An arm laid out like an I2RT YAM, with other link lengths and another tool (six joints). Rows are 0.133 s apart.
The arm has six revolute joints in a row. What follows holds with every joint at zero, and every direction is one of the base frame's.
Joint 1 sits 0.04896 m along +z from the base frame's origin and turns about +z.
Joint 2 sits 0.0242 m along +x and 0.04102 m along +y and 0.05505 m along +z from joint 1 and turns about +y.
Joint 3 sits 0.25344 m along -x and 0.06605 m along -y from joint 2 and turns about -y.
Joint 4 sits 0.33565 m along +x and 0.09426 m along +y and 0.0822 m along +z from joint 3 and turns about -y.
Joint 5 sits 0.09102 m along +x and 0.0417 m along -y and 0.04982 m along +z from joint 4 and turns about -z.
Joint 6 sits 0.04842 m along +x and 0.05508 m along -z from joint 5 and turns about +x.
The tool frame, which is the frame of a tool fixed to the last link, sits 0.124 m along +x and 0.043 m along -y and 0.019 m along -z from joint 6; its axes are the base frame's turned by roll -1.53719, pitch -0.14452 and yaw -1.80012 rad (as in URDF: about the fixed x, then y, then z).
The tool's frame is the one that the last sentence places.
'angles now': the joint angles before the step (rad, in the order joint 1, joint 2, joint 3, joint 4, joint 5, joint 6). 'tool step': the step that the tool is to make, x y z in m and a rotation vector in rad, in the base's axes. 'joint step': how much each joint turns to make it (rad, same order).
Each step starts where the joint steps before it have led.
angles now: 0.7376, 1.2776, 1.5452, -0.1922, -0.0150, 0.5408
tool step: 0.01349, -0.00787, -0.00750, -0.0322, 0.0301, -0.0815
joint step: -0.0019, 0.0381, 0.0426, -0.0483, 0.0793, -0.0079
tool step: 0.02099, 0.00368, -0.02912, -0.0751, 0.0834, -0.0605
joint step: -0.0032, 0.0945, 0.0780, -0.0959, 0.0573, 0.0015
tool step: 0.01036, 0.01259, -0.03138, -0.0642, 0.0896, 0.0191
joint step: -0.0035, 0.0824, 0.0636, -0.0918, -0.0240, 0.0089
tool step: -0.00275, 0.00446, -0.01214, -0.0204, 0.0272, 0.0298
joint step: 0.0006, 0.0041, -0.0082, -0.0213, -0.0292, -0.0032
